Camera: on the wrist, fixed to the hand. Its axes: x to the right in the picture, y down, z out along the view.
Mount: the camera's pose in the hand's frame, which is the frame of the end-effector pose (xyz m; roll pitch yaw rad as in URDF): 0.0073 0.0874 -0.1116 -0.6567 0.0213 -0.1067
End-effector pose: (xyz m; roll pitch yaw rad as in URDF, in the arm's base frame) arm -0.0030 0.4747 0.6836 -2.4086 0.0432 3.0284
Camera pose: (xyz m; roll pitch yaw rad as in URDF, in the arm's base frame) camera 0.0045 0.6144 0.7077 -3.0642 -0.0441 3.0934
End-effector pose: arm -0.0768 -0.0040 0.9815 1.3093 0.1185 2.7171
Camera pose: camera -0.1431 -0.1171 1.0358 0.6525 0.2271 2.7100
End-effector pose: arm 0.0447 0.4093 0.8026 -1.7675 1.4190 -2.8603
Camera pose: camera 0.0692 0.5481 0.7857 -2.4234 1.3102 -2.8606
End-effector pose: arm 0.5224 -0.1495 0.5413 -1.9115 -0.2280 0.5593
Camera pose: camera 0.6084 -0.2542 0.4990 -2.5716 -0.3356 0.5757
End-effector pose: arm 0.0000 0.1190 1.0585 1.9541 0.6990 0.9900
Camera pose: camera -0.0128 0.2286 1.1478 1.3559 0.7883 1.0746
